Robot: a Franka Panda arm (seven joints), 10 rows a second.
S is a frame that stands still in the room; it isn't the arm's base.
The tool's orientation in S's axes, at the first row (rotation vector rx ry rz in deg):
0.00 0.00 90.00
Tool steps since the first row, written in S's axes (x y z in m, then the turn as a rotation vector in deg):
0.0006 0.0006 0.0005 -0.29 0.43 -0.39
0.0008 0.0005 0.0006 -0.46 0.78 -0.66
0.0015 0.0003 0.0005 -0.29 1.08 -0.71
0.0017 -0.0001 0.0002 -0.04 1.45 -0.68
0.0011 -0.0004 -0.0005 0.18 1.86 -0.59
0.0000 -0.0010 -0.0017 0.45 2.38 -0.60
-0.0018 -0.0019 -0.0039 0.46 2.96 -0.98
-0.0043 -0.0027 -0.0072 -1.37 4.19 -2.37
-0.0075 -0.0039 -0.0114 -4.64 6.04 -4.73
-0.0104 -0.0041 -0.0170 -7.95 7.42 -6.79
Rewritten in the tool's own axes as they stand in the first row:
0.0006 -0.0006 0.0005 0.43 0.29 -0.39
0.0005 -0.0008 0.0006 0.78 0.46 -0.66
0.0003 -0.0015 0.0005 1.08 0.29 -0.71
-0.0001 -0.0017 0.0002 1.45 0.04 -0.68
-0.0004 -0.0011 -0.0005 1.86 -0.18 -0.59
-0.0010 0.0000 -0.0017 2.38 -0.45 -0.60
-0.0019 0.0018 -0.0039 2.96 -0.46 -0.98
-0.0027 0.0043 -0.0072 4.19 1.37 -2.37
-0.0039 0.0075 -0.0114 6.04 4.64 -4.73
-0.0041 0.0104 -0.0170 7.42 7.95 -6.79

